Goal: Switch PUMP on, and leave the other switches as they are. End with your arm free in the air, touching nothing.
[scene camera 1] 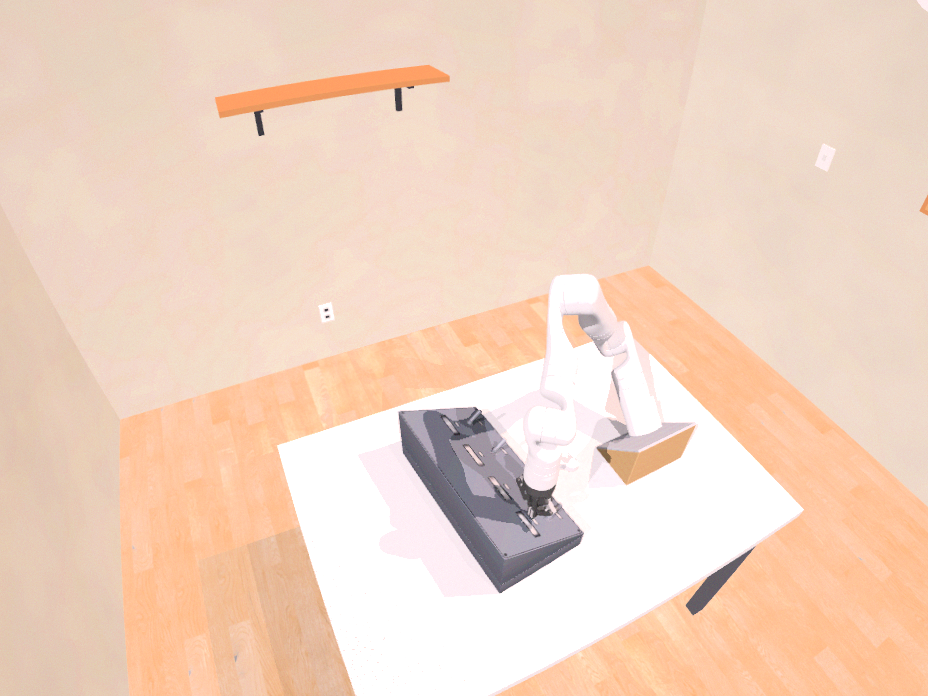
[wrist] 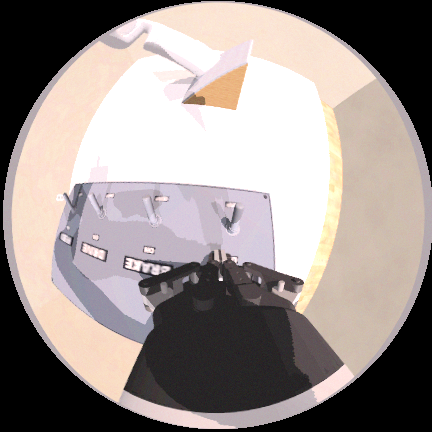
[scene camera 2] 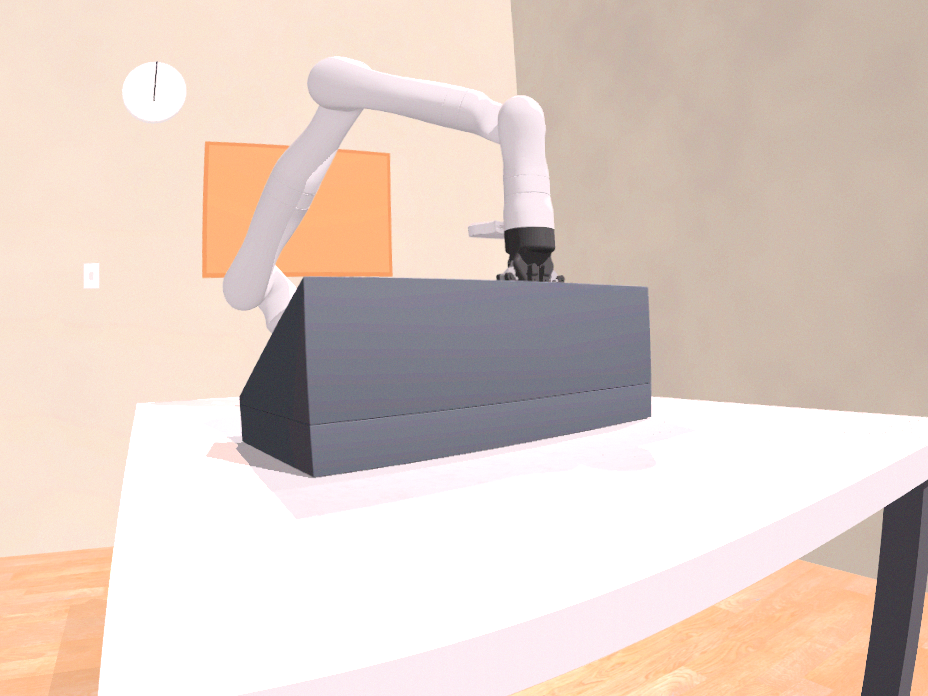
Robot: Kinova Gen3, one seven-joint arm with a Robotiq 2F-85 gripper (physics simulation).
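Pixels of known places: gripper, between the fingertips: (scene camera 1: 532,514) (wrist: 218,255); arm's base, origin of its link: (scene camera 1: 644,430) (wrist: 207,66).
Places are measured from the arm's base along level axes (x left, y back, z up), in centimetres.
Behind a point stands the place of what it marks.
Observation:
The dark sloped console (scene camera 1: 454,494) @(z 12.0, x 10.5, y -61.6 cm) (scene camera 2: 479,344) @(z 6.5, x 1.2, y -63.9 cm) (wrist: 185,240) @(z 5.4, x 13.6, y -44.3 cm) stands on the table. In the wrist view, four switches cross it. The rightmost lever (wrist: 237,216) @(z 7.2, x 19.0, y -38.6 cm) leans toward its OFF plate (wrist: 230,204) @(z 2.6, x 18.3, y -37.2 cm); its name plate is hidden behind the gripper, so PUMP cannot be read. The BRAKE lever (wrist: 150,210) @(z 6.7, x 7.8, y -41.7 cm), DRIVE lever (wrist: 96,205) @(z 6.3, x -3.7, y -44.6 cm) and far-left lever (wrist: 69,201) @(z 6.0, x -15.4, y -47.3 cm) also lean to the OFF side. My gripper (scene camera 1: 537,514) @(z 6.7, x 18.6, y -44.4 cm) (wrist: 218,255) @(z 6.7, x 18.6, y -44.4 cm) is shut and empty, low over the panel on the ON side of the rightmost lever. Contact with the panel cannot be told.
The BRAKE plate (wrist: 148,266) @(z 7.5, x 9.7, y -49.4 cm) and DRIVE plate (wrist: 94,251) @(z 7.6, x -1.5, y -52.3 cm) lie left of the gripper in the wrist view. The arm's wedge-shaped base mount (scene camera 1: 659,454) @(z 3.7, x 11.3, y -2.8 cm) (wrist: 226,89) @(z 1.6, x 9.5, y -12.4 cm) stands on the white table (scene camera 1: 637,558) @(z -5.1, x 33.5, y -20.2 cm) (scene camera 2: 449,584) @(z -5.1, x -15.1, y -96.3 cm). A wall shelf (scene camera 1: 333,88) hangs far behind.

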